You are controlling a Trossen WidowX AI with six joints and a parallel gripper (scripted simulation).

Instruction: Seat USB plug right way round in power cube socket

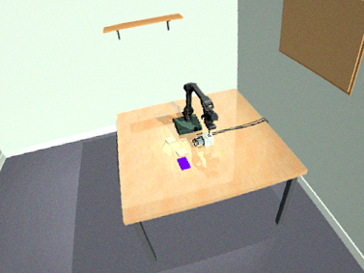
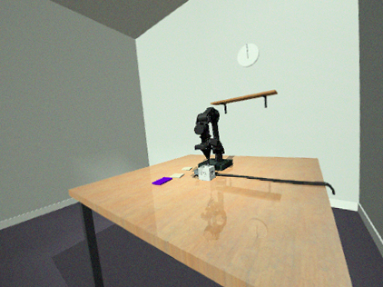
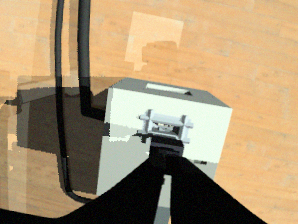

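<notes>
My gripper tip is now 2 cm above the dark USB plug. From my gripper tip the other things lie so: purple card (25 cm to the right, 18 cm ahead, 12 cm below).
</notes>
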